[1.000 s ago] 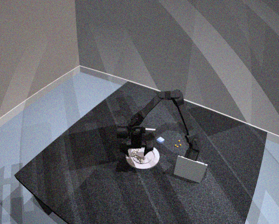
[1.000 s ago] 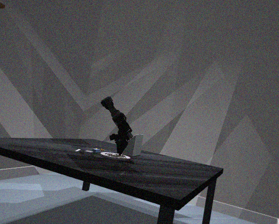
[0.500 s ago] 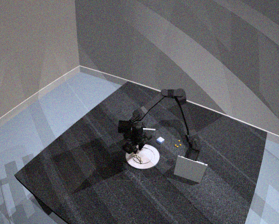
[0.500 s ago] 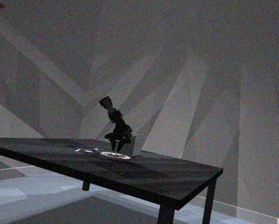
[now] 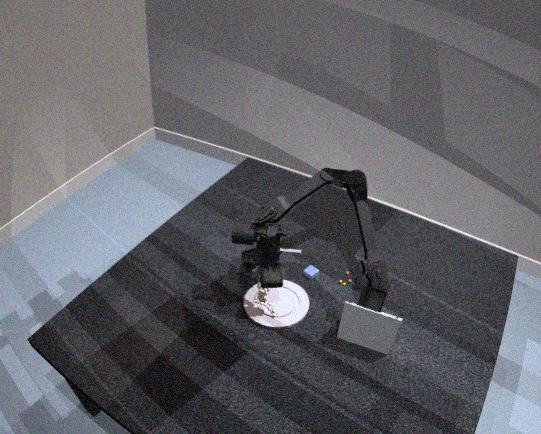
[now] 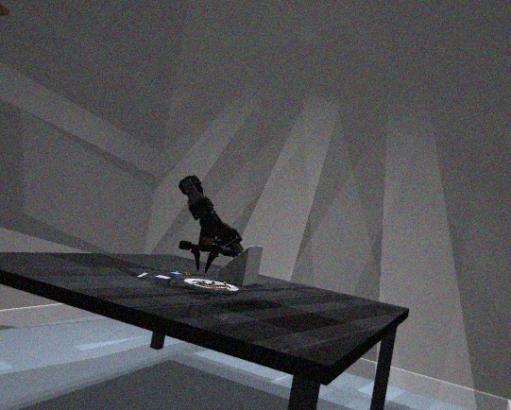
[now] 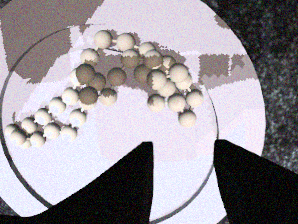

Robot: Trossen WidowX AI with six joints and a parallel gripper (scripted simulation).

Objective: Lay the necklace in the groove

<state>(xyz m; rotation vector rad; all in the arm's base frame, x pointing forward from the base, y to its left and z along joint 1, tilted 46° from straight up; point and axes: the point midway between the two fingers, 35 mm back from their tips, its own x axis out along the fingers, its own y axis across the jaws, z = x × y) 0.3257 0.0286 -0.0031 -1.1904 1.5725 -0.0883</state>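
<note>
Now: gripper tip 40 mm past the round white bead board, 20 mm to the right of it and 40 mm above it. From my gripper tip the other things lie so: small white block: 120 mm ahead, 70 mm to the right, 40 mm below; then small blue cube: 70 mm behind, 150 mm to the right, 40 mm below; then thin white stick: 70 mm ahead, 200 mm to the right, 50 mm below.
</note>
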